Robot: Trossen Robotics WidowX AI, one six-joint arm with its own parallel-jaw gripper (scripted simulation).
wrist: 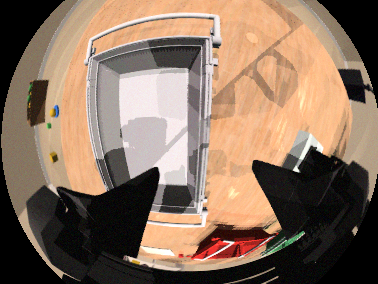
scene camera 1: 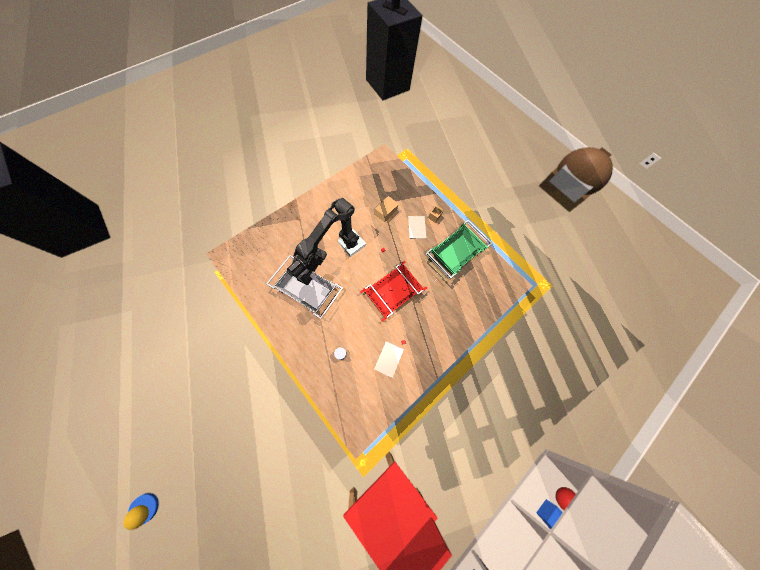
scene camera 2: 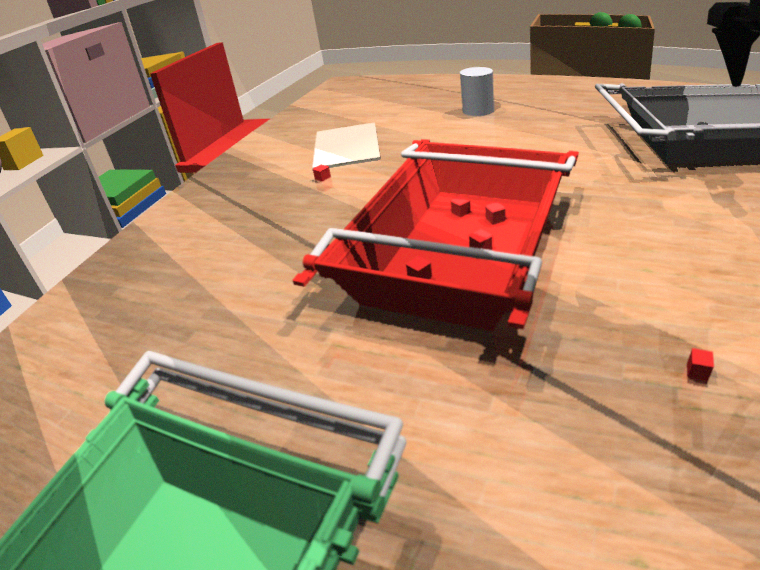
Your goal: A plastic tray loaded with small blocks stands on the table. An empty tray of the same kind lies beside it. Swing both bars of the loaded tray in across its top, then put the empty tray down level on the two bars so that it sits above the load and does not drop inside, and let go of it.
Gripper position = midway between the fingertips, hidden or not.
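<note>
My gripper (wrist: pixel 207 169): open, holds nothing. Grey tray (scene camera 1: pixel 312 296), (wrist: pixel 149 102). Grey cylinder (scene camera 2: pixel 477 84); the wrist view does not show it, hidden by my gripper. Cream tile (scene camera 2: pixel 343 146). Wire bar (scene camera 2: pixel 410 152). Wire bar (scene camera 2: pixel 535 263).
</note>
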